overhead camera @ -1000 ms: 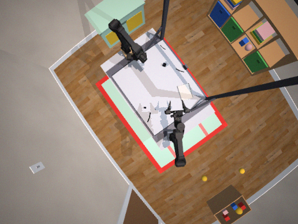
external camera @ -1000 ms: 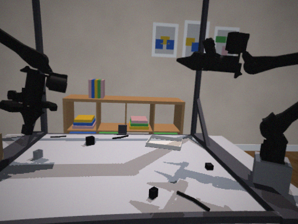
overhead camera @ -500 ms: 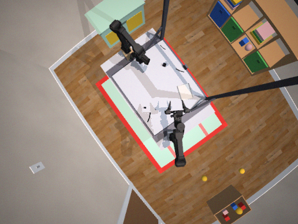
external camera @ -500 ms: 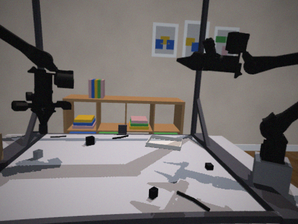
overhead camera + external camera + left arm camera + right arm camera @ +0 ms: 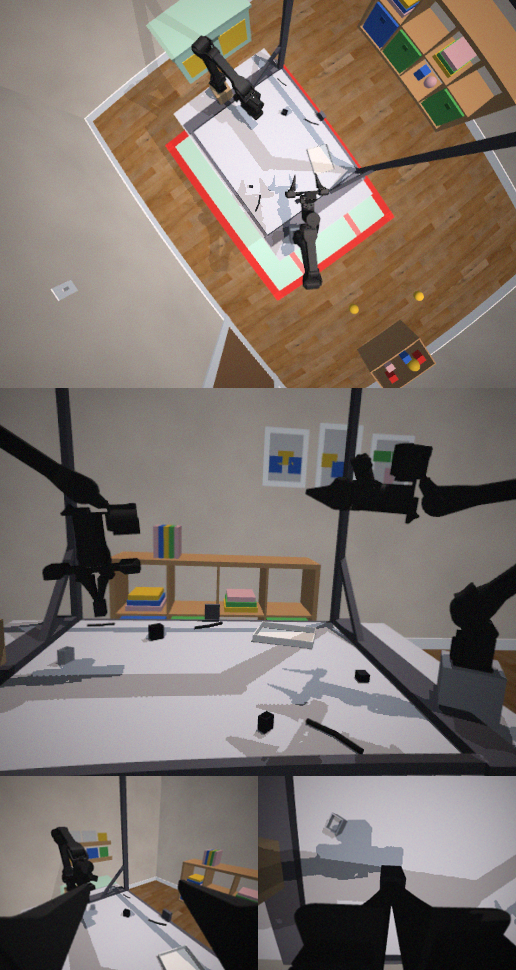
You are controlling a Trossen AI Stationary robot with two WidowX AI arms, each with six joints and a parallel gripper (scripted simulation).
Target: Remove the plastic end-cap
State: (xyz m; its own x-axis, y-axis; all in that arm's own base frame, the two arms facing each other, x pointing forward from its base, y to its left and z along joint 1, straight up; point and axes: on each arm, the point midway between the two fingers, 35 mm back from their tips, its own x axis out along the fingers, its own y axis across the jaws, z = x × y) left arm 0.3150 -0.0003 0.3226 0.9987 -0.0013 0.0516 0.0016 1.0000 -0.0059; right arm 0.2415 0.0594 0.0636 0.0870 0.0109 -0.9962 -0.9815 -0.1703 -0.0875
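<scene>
Right now my left hand is 490 mm to the left of the black end-cap, 270 mm above it and 40 mm short of it.
</scene>
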